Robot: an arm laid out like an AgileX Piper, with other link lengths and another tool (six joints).
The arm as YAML. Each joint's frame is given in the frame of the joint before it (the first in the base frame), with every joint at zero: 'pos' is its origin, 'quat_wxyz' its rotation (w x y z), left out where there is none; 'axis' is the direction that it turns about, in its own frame. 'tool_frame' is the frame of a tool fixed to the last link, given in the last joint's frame.
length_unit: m
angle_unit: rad
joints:
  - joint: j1
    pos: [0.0, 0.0, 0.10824]
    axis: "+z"
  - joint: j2
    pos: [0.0, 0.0, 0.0]
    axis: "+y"
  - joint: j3
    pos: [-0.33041, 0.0, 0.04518]
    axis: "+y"
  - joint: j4
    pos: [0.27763, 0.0, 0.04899]
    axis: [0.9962, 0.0, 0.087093]
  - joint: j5
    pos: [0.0, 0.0, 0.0]
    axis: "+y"
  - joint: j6
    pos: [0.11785, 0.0, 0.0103]
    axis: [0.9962, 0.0, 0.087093]
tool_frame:
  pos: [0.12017, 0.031, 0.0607]
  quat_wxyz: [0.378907, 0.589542, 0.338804, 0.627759]
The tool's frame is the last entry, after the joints.
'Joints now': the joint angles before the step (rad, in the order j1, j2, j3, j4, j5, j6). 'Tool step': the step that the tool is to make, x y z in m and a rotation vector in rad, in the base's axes. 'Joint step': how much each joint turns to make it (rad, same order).
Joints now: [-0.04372, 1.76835, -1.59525, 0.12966, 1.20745, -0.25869]
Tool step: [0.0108, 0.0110, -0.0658, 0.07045, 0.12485, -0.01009]
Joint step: [-0.00432, 0.13236, 0.01636, 0.06780, -0.01969, -0.00851]
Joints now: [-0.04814, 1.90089, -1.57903, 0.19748, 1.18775, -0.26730]
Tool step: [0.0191, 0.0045, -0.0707, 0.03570, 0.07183, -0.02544]
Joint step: [0.00005, 0.14994, 0.00489, 0.04009, -0.08252, -0.00387]
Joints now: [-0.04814, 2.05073, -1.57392, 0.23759, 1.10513, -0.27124]
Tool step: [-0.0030, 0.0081, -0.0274, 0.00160, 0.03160, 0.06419]
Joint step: [0.00895, 0.05479, 0.00003, 0.00565, -0.01046, -0.06133]
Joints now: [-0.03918, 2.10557, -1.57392, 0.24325, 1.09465, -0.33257]
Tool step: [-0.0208, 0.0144, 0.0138, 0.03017, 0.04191, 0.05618]
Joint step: [0.00993, -0.03197, 0.00761, 0.02321, 0.07874, -0.03898]
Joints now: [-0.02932, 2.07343, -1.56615, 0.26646, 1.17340, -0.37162]
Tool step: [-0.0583, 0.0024, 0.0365, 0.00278, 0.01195, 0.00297]
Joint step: [0.00008, -0.19722, 0.18622, 0.00002, 0.02317, 0.00277]
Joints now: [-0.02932, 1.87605, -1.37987, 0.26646, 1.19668, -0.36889]
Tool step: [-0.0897, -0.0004, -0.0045, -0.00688, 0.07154, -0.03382]
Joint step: [-0.00007, -0.21362, 0.30837, -0.00426, -0.03157, 0.02912]
